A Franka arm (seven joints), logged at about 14 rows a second.
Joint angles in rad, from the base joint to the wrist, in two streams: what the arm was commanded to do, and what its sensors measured. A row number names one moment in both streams.
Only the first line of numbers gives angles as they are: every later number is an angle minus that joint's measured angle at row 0.
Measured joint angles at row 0:
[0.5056, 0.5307, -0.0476, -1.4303, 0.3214, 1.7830, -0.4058]
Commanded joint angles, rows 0 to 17:
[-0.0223, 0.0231, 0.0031, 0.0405, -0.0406, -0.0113, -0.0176]
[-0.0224, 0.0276, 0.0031, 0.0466, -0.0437, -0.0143, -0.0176]
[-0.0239, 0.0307, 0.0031, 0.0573, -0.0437, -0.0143, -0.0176]
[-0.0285, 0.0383, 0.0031, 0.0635, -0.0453, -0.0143, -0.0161]
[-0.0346, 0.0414, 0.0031, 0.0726, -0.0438, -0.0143, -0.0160]
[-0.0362, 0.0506, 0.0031, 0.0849, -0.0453, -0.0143, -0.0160]
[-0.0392, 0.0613, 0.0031, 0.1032, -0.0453, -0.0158, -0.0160]
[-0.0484, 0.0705, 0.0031, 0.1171, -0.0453, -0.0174, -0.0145]
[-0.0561, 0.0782, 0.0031, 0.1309, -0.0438, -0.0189, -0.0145]
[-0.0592, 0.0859, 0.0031, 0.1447, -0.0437, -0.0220, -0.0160]
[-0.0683, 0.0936, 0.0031, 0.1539, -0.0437, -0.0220, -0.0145]
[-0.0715, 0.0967, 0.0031, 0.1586, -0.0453, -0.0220, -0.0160]
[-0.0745, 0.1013, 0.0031, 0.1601, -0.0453, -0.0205, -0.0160]
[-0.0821, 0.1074, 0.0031, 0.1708, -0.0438, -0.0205, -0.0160]
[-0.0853, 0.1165, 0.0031, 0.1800, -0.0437, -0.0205, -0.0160]
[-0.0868, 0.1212, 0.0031, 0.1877, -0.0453, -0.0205, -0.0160]
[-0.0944, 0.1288, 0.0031, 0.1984, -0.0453, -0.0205, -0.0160]
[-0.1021, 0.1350, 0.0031, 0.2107, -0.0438, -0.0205, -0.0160]
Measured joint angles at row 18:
[-0.0818, 0.0919, -0.0004, 0.1388, -0.0283, -0.0029, -0.0007]
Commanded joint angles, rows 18 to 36:
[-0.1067, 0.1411, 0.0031, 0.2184, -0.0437, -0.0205, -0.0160]
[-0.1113, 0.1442, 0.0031, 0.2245, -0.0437, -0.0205, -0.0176]
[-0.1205, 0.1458, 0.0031, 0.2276, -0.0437, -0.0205, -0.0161]
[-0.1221, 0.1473, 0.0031, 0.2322, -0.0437, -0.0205, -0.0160]
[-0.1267, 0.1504, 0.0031, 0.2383, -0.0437, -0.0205, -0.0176]
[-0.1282, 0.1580, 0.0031, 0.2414, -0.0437, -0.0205, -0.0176]
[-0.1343, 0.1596, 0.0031, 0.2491, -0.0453, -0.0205, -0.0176]
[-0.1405, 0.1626, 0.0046, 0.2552, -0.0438, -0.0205, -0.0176]
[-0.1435, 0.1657, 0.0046, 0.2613, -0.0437, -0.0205, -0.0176]
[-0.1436, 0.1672, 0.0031, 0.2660, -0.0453, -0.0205, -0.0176]
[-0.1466, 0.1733, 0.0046, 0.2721, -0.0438, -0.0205, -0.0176]
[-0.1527, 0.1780, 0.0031, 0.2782, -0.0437, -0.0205, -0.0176]
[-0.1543, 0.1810, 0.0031, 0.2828, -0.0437, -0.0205, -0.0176]
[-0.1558, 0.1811, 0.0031, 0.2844, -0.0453, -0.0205, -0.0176]
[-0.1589, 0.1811, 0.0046, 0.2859, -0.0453, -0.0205, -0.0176]
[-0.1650, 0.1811, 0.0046, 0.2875, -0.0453, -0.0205, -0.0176]
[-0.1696, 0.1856, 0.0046, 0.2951, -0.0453, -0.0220, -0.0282]
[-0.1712, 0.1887, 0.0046, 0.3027, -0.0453, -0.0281, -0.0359]
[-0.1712, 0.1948, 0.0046, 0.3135, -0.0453, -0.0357, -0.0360]
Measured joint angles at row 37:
[-0.1598, 0.1590, -0.0006, 0.2445, -0.0287, -0.0072, -0.0125]
